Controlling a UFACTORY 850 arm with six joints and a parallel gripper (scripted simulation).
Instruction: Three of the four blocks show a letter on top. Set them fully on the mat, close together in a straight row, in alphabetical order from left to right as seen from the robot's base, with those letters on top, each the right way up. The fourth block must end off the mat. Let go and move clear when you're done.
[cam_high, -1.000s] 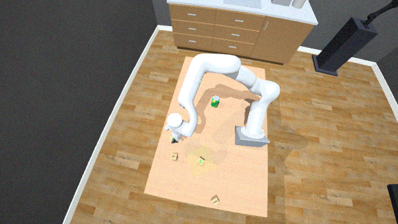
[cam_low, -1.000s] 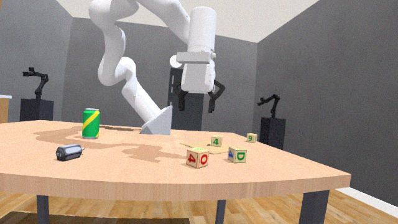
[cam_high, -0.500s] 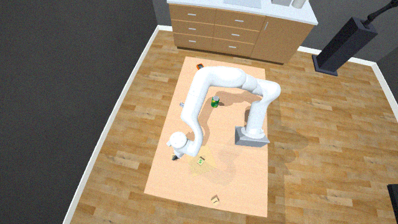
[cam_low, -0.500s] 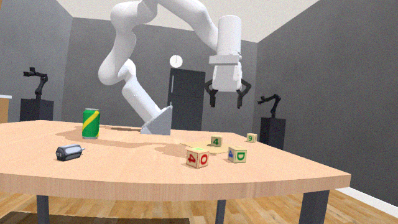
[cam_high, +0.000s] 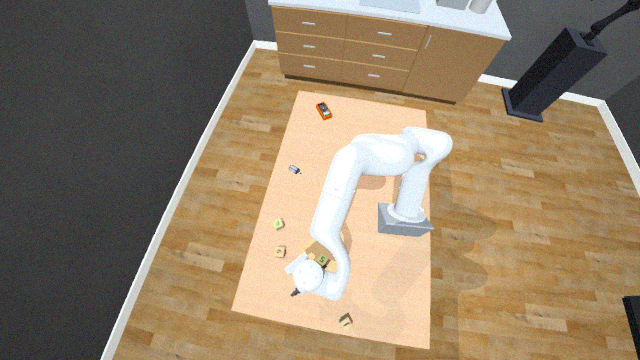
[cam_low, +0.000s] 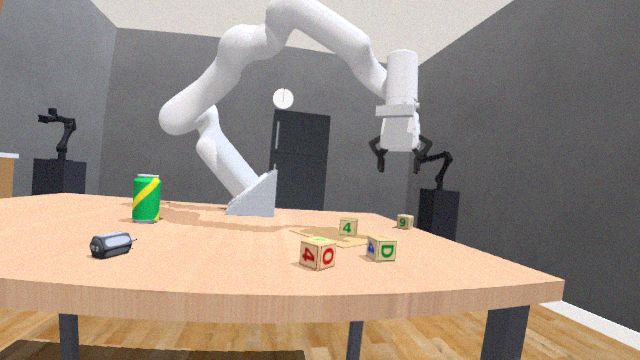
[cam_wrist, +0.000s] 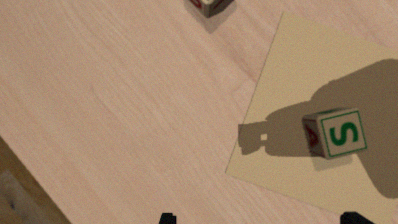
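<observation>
Now: the tan mat 3 cm behind my hand, 13 cm to the right of it and 19 cm below it. Also, from my hand: grey device 23 cm ahead, 57 cm to the right, 17 cm below; then yellow can 5 cm behind, 65 cm to the right, 13 cm below.
</observation>
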